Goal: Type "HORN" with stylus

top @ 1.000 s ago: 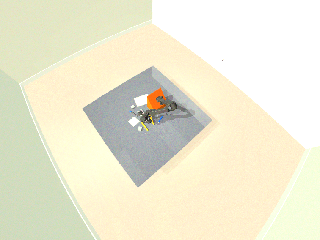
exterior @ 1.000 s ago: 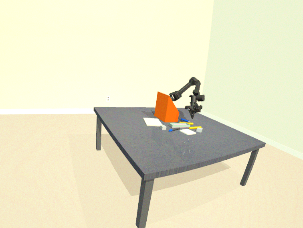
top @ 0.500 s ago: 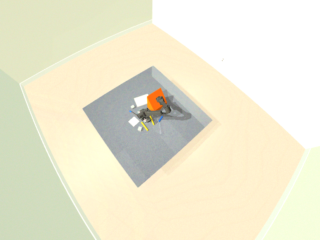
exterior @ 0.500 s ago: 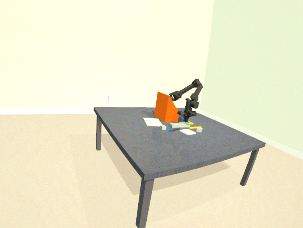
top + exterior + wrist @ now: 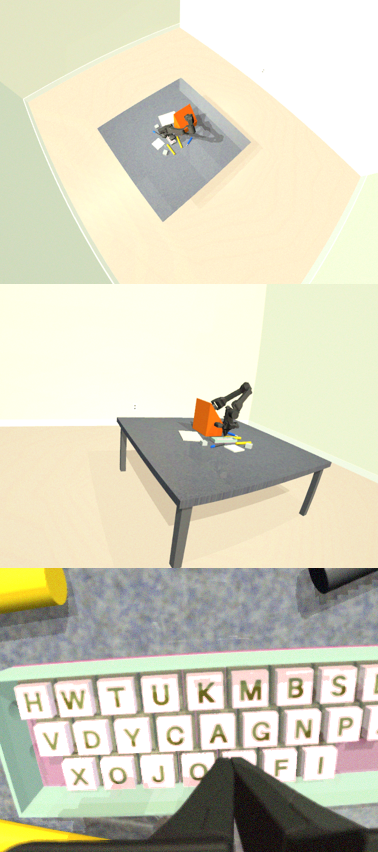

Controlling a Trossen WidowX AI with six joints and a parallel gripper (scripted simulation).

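My gripper tip is 120 mm past the stylus, 190 mm to the right of it and 30 mm above it. From my gripper tip the other things lie so: white pad (150 mm ahead, 20 mm to the right, 40 mm below); then grey block (30 mm ahead, 200 mm to the right, 30 mm below); then blue-tipped pen (90 mm ahead, 140 mm to the right, 30 mm below).
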